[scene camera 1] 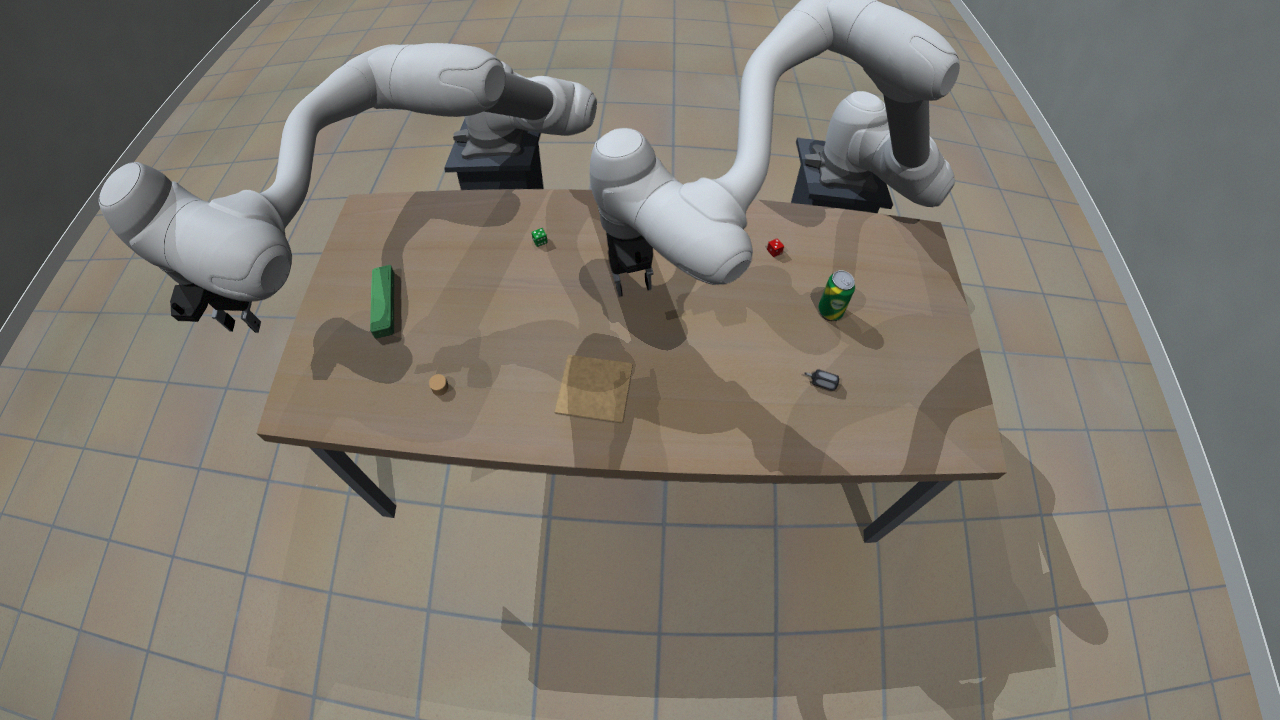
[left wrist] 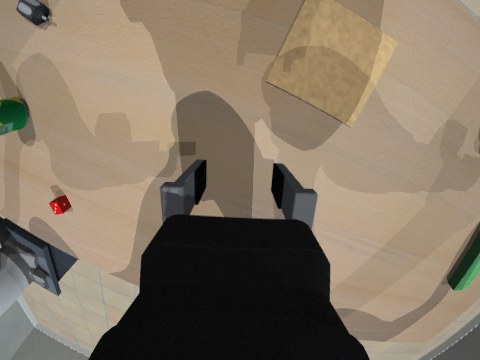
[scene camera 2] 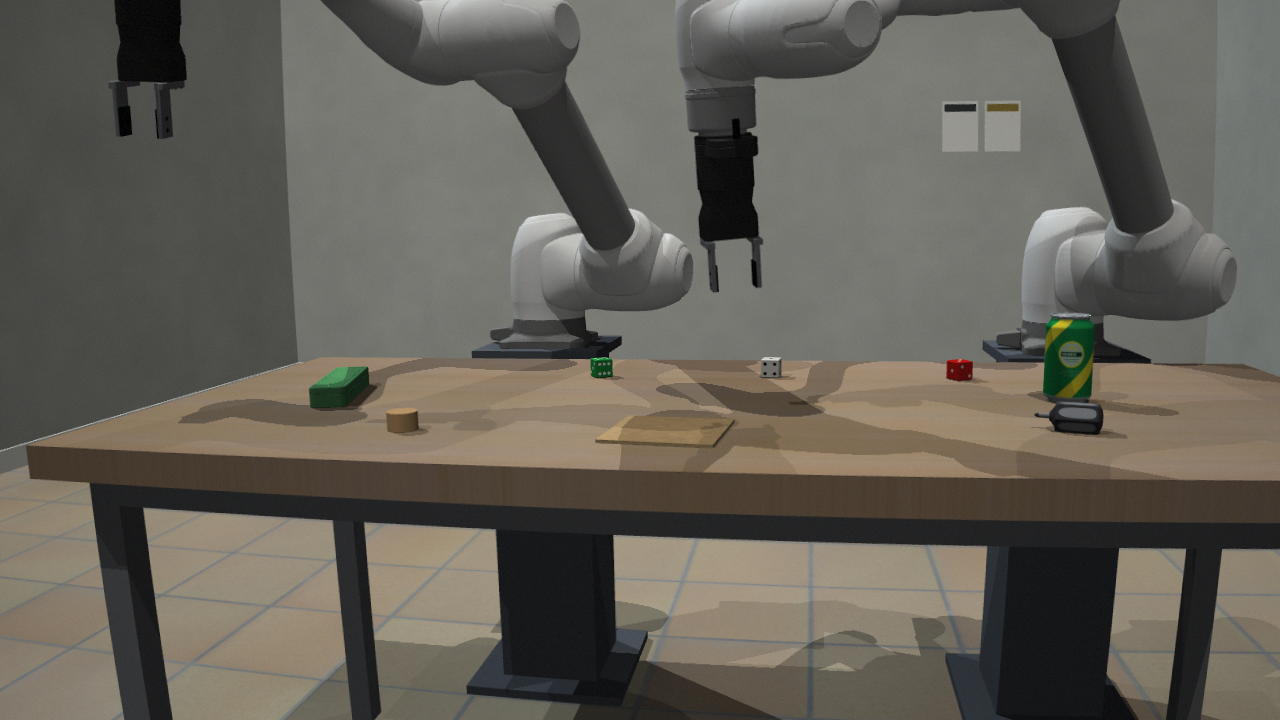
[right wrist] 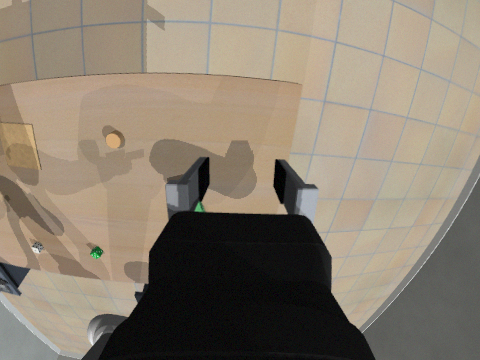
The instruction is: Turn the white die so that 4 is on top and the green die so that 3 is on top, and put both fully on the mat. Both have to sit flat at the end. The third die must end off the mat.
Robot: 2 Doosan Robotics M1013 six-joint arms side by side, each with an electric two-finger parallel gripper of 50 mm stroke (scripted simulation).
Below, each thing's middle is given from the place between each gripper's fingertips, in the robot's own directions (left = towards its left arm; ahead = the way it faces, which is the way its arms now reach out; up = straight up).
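From my left hand (scene camera 2: 735,288), the dark grey object (scene camera 2: 1087,418) is 420 mm to the left, 70 mm ahead and 170 mm below. The tan mat (scene camera 1: 593,388) is 140 mm ahead of my left hand, 70 mm to the right of my left hand and 180 mm below my left hand. I find the can (scene camera 2: 1069,341) 460 mm to the left of my left hand, 130 mm behind it and 120 mm below it, while the wooden disc (scene camera 2: 401,420) is 400 mm to the right of my left hand, 180 mm ahead of it and 170 mm below it.
My right hand (scene camera 2: 144,136) is 270 mm to the right of the wooden disc, 120 mm past it and 380 mm above it. The green box (scene camera 2: 336,389) is 50 mm to the left of my right hand, 330 mm behind it and 380 mm below it. The tan mat is 600 mm to the left of my right hand, 160 mm behind my right hand and 390 mm below my right hand. As for the dark grey object, it is 1090 mm to the left of my right hand, 230 mm behind it and 380 mm below it.
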